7 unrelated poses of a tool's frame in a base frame.
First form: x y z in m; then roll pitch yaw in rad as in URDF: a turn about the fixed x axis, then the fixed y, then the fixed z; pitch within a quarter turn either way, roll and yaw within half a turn.
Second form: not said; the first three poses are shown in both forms.
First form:
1: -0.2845 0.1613 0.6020 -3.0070 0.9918 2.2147
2: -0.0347 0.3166 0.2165 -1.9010 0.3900 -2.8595
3: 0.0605 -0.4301 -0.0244 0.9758 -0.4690 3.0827
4: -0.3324 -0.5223 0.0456 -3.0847 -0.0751 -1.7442
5: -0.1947 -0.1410 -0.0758 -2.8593 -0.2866 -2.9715
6: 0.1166 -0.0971 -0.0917 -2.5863 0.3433 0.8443
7: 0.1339 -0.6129 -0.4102 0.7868 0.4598 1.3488
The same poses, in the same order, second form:
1: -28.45 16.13 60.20 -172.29 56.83 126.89
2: -3.47 31.66 21.65 -108.92 22.35 -163.84
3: 6.05 -43.01 -2.44 55.91 -26.87 176.63
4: -33.24 -52.23 4.56 -176.74 -4.30 -99.94
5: -19.47 -14.10 -7.58 -163.83 -16.42 -170.25
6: 11.66 -9.71 -9.17 -148.18 19.67 48.37
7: 13.39 -61.29 -41.02 45.08 26.34 77.28
